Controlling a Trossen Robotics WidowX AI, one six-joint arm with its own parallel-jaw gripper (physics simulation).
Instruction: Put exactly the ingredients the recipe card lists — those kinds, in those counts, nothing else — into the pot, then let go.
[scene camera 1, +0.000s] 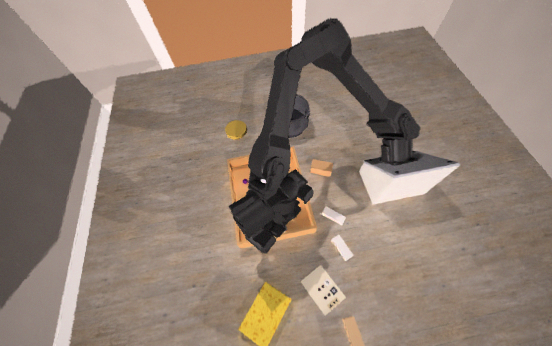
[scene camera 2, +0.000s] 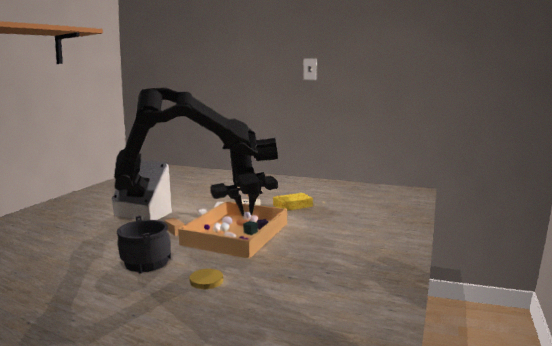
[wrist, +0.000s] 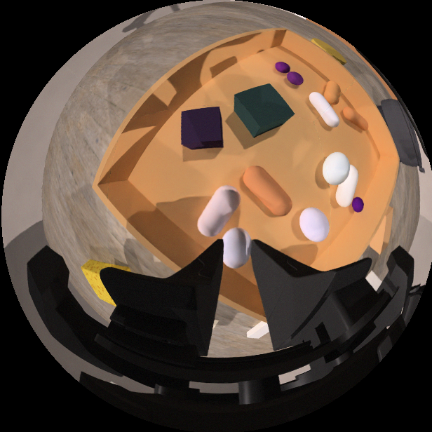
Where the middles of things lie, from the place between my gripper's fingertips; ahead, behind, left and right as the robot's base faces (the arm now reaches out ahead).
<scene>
My hand is 90 mm to the left of the orange tray (scene camera 2: 193, 234) and 10 mm short of it. Round my hand: purple cube (wrist: 201, 128) (70 mm ahead, 50 mm to the right); then white egg-like piece (wrist: 237, 243) (right at my hand); then green cube (wrist: 261, 108) (90 mm to the right, 50 mm ahead).
</scene>
